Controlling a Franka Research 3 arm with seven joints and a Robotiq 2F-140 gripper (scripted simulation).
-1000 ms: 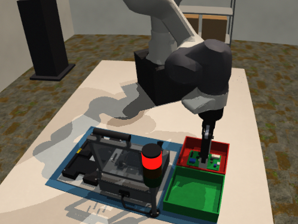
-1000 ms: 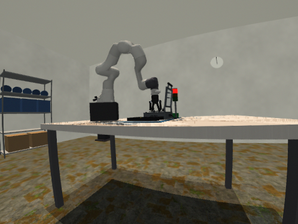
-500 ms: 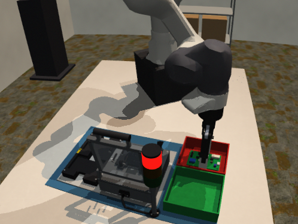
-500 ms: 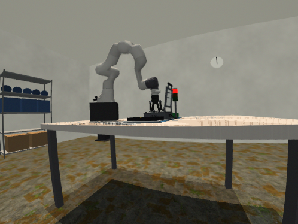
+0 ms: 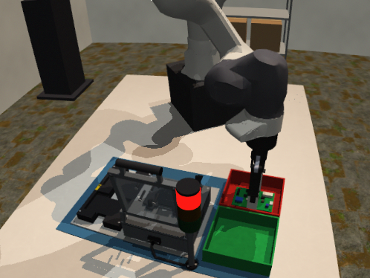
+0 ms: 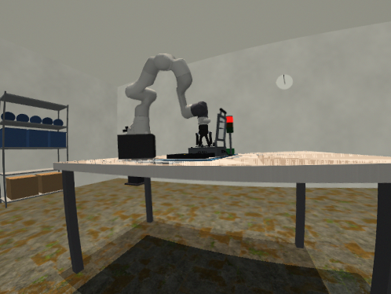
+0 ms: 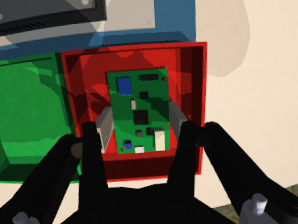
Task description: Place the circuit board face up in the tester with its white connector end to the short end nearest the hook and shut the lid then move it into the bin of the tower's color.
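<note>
The red bin lies 3 cm below my hand. Round my hand: green bin 15 cm ahead, 3 cm below, 2 cm to the right; tester plate 21 cm to the right, 9 cm ahead, 3 cm above; green circuit board 2 cm below.
</note>
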